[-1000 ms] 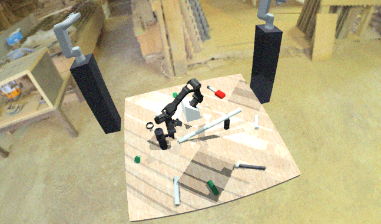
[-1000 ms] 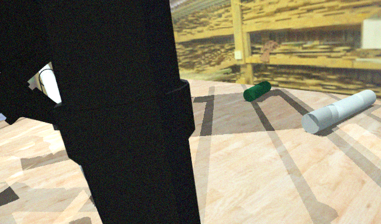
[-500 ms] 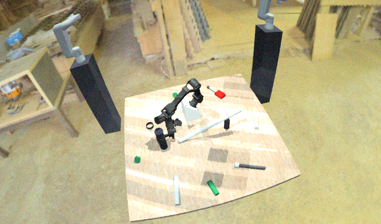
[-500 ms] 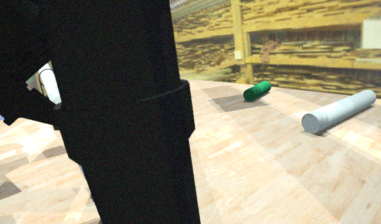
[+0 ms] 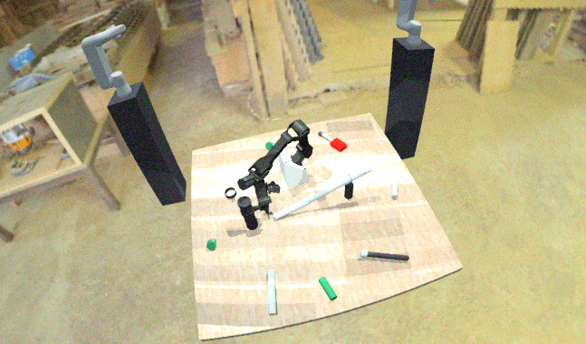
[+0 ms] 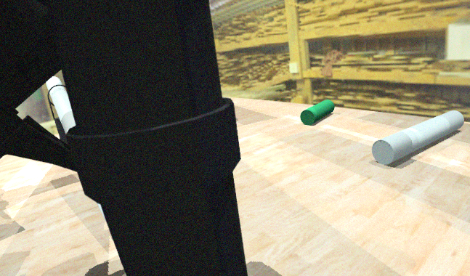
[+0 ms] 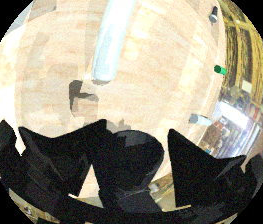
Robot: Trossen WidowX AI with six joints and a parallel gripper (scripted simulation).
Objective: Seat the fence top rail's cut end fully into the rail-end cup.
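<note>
Right now the dark rail-end cup is 20 mm behind my gripper tip, 30 mm to the right of it and 30 mm above it. Also, from my gripper tip: dark loop-cap post: 60 mm behind, 440 mm to the left; green cylinder: 440 mm ahead, 190 mm to the left, 80 mm below.
</note>
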